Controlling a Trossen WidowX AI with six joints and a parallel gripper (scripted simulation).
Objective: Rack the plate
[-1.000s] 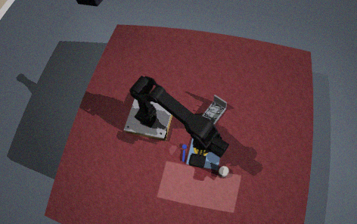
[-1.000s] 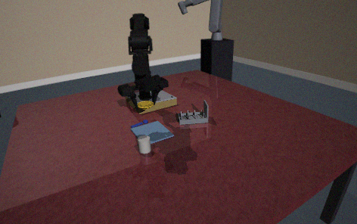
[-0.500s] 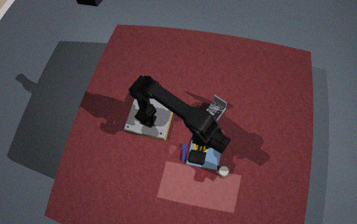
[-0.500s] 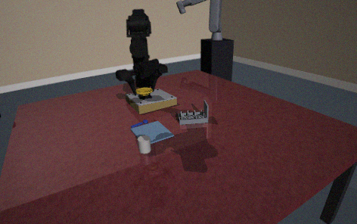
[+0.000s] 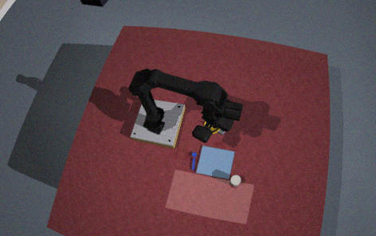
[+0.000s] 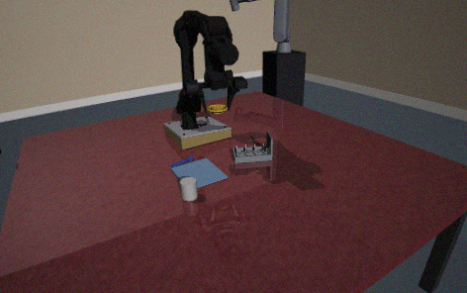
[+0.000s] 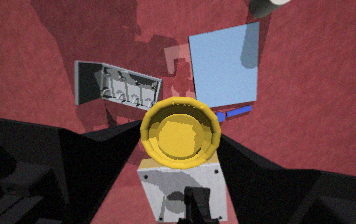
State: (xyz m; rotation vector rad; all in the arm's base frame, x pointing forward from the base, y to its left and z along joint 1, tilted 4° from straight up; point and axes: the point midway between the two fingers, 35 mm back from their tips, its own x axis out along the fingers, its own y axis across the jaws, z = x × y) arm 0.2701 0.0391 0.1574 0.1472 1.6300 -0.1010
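Right now the grey dish rack is 15 cm below my gripper tip, 11 cm to the left of it and 1 cm ahead of it. Round my gripper tip: blue spoon (17 cm below, 11 cm to the right, 4 cm behind); then yellow plate (1 cm above); then blue mat (18 cm below, 9 cm to the right, 5 cm ahead).
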